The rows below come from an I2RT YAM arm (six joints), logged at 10 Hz.
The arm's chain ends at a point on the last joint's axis. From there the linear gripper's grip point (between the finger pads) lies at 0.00 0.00 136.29 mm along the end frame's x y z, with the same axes.
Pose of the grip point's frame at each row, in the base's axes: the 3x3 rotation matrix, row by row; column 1 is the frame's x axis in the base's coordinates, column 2 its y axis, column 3 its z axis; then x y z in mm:
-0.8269 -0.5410 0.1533; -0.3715 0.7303 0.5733; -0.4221 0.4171 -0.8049; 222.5 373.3 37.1
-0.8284 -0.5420 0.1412; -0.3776 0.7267 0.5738; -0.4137 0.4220 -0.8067; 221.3 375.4 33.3
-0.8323 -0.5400 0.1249; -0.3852 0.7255 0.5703; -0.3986 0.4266 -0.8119; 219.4 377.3 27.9
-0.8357 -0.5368 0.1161; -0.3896 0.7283 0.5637; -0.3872 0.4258 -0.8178; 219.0 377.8 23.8
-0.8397 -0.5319 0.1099; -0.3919 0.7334 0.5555; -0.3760 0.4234 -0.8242; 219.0 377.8 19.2
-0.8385 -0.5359 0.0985; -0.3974 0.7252 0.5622; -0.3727 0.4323 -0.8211; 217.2 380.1 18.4
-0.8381 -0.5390 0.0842; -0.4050 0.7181 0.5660; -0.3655 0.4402 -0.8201; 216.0 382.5 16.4
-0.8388 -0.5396 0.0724; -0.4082 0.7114 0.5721; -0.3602 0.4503 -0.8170; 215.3 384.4 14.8
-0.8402 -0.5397 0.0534; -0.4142 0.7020 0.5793; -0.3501 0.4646 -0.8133; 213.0 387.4 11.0
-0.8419 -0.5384 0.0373; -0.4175 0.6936 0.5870; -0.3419 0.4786 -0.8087; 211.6 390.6 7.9
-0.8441 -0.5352 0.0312; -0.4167 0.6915 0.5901; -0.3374 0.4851 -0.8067; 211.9 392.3 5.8
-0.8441 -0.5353 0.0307; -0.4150 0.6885 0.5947; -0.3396 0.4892 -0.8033; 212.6 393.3 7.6
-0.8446 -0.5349 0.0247; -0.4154 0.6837 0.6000; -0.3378 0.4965 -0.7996; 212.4 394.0 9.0
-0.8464 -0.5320 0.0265; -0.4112 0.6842 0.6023; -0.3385 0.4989 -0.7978; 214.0 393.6 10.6
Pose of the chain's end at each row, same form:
-0.8269 -0.5410 0.1533; -0.3715 0.7303 0.5733; -0.4221 0.4171 -0.8049; 201.6 295.2 146.8
-0.8284 -0.5420 0.1412; -0.3776 0.7267 0.5738; -0.4137 0.4220 -0.8067; 202.1 297.2 143.2
-0.8323 -0.5400 0.1249; -0.3852 0.7255 0.5703; -0.3986 0.4266 -0.8119; 202.4 299.6 138.6
-0.8357 -0.5368 0.1161; -0.3896 0.7283 0.5637; -0.3872 0.4258 -0.8178; 203.2 301.0 135.3
-0.8397 -0.5319 0.1099; -0.3919 0.7334 0.5555; -0.3760 0.4234 -0.8242; 204.0 302.1 131.5
-0.8385 -0.5359 0.0985; -0.3974 0.7252 0.5622; -0.3727 0.4323 -0.8211; 203.8 303.5 130.3
-0.8381 -0.5390 0.0842; -0.4050 0.7181 0.5660; -0.3655 0.4402 -0.8201; 204.5 305.4 128.2
-0.8388 -0.5396 0.0724; -0.4082 0.7114 0.5721; -0.3602 0.4503 -0.8170; 205.4 306.4 126.1
-0.8402 -0.5397 0.0534; -0.4142 0.7020 0.5793; -0.3501 0.4646 -0.8133; 205.7 308.4 121.8
-0.8419 -0.5384 0.0373; -0.4175 0.6936 0.5870; -0.3419 0.4786 -0.8087; 206.5 310.6 118.1
-0.8441 -0.5352 0.0312; -0.4167 0.6915 0.5901; -0.3374 0.4851 -0.8067; 207.6 311.9 115.7
-0.8441 -0.5353 0.0307; -0.4150 0.6885 0.5947; -0.3396 0.4892 -0.8033; 208.4 312.2 117.1
-0.8446 -0.5349 0.0247; -0.4154 0.6837 0.6000; -0.3378 0.4965 -0.7996; 209.0 312.2 118.0
-0.8464 -0.5320 0.0265; -0.4112 0.6842 0.6023; -0.3385 0.4989 -0.7978; 210.4 311.5 119.3

